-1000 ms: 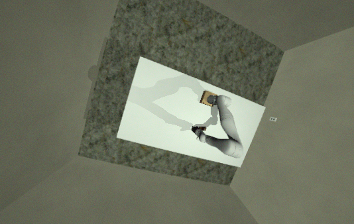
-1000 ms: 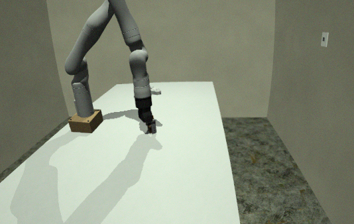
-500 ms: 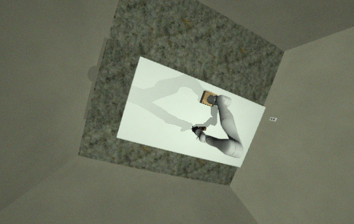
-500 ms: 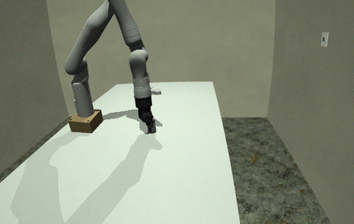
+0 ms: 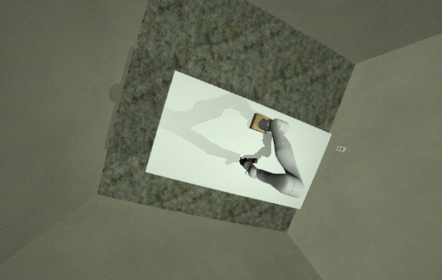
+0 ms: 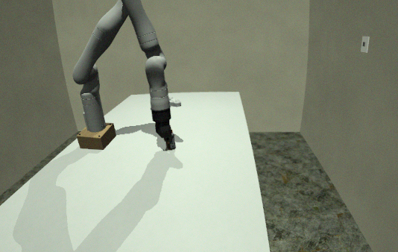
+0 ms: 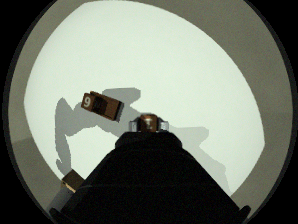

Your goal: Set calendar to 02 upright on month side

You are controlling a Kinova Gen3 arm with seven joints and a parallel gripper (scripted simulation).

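The brown tray is 100 mm to the left of my hand, 30 mm behind it and 20 mm below it. Round my hand: brown calendar cube 10 mm below.
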